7 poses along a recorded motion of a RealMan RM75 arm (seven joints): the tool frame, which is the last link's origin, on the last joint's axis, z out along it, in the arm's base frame.
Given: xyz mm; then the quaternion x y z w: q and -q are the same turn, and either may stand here.
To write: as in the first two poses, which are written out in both.
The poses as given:
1: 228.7 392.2 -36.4 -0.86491 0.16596 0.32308 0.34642
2: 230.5 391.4 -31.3 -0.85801 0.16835 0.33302 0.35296
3: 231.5 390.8 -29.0 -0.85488 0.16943 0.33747 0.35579
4: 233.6 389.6 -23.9 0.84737 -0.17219 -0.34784 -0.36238
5: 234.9 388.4 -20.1 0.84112 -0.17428 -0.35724 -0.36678
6: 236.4 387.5 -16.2 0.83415 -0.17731 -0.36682 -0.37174
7: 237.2 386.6 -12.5 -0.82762 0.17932 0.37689 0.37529
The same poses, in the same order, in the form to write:
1: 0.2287 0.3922 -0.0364 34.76 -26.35 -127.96
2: 0.2305 0.3914 -0.0313 35.99 -26.91 -126.39
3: 0.2315 0.3908 -0.0290 36.55 -27.16 -125.69
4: 0.2336 0.3896 -0.0239 37.90 -27.69 -124.02
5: 0.2349 0.3884 -0.0201 39.07 -28.24 -122.68
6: 0.2364 0.3875 -0.0162 40.40 -28.69 -121.21
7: 0.2372 0.3866 -0.0125 41.66 -29.29 -119.86
